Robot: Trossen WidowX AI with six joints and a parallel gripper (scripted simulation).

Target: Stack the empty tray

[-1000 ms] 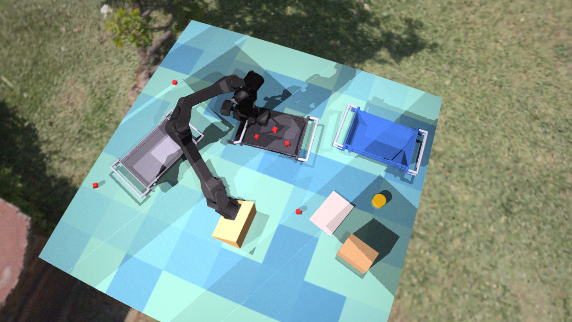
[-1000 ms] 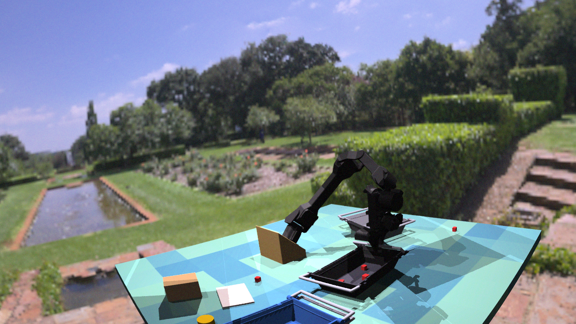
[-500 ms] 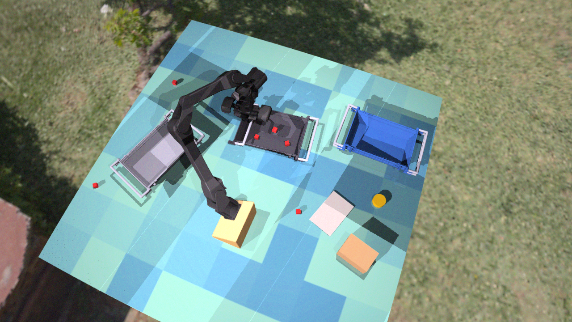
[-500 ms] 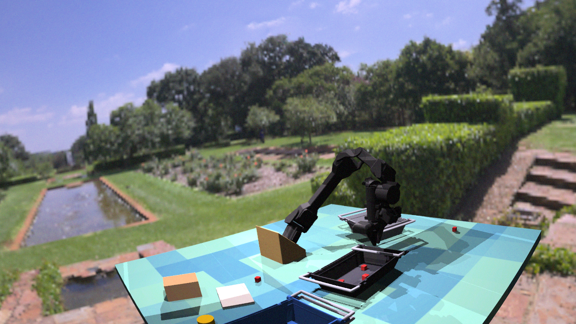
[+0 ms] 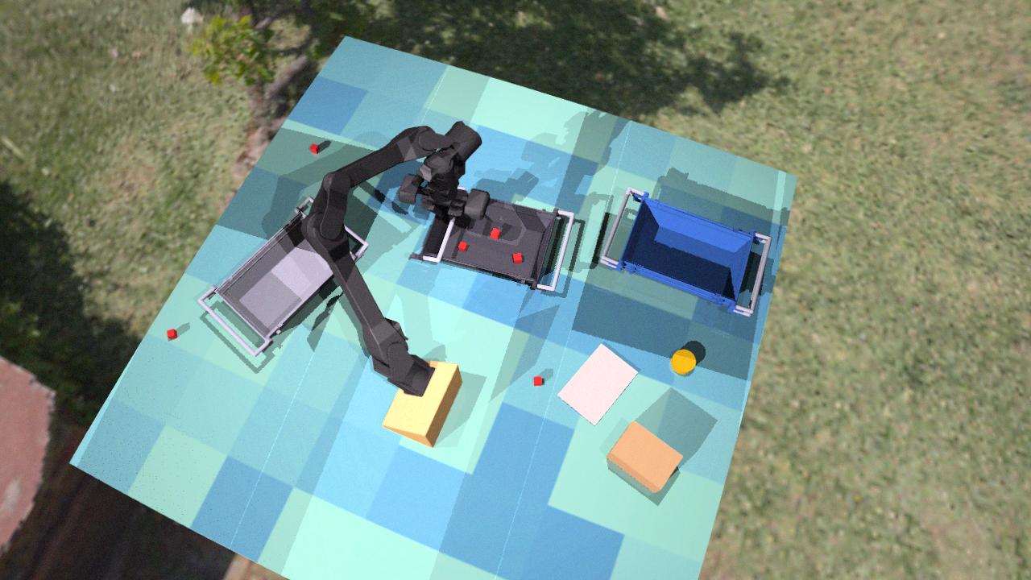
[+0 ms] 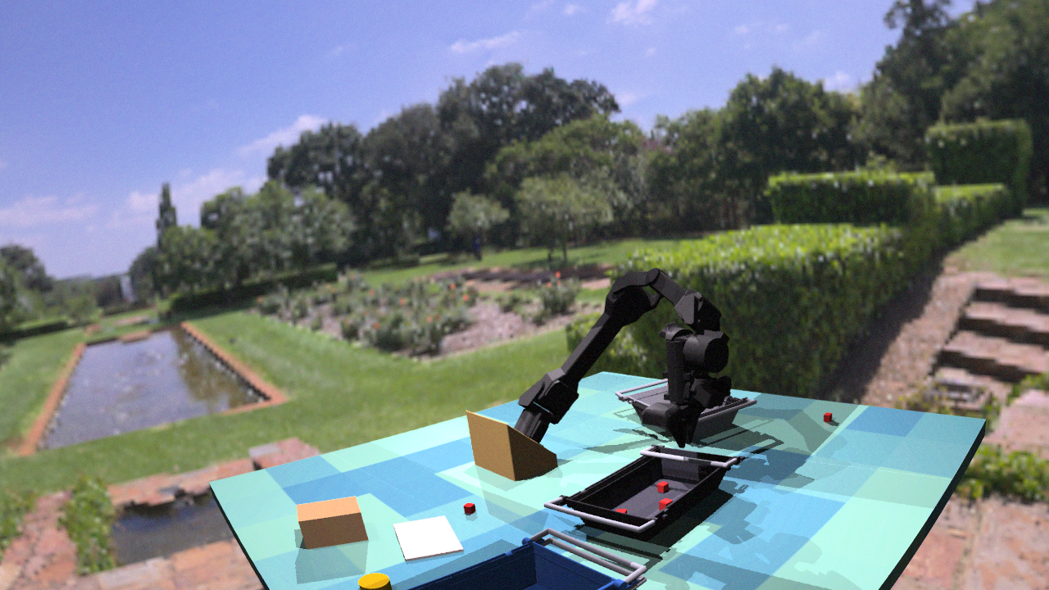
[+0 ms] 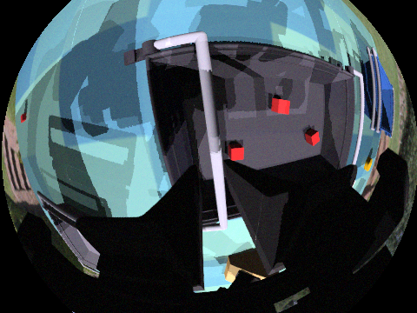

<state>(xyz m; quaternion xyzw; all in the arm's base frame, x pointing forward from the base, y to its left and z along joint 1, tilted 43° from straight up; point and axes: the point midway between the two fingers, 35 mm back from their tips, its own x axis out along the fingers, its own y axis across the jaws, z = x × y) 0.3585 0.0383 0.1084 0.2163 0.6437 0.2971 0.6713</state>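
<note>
My gripper tip is 25 cm past the grey tray, 29 cm to the right of it and 4 cm above it. Round my gripper tip: yellow disc: 9 cm behind, 59 cm to the right, 8 cm below; then white flat plate: 21 cm behind, 44 cm to the right, 8 cm below; then brown box: 32 cm behind, 57 cm to the right, 6 cm below.
</note>
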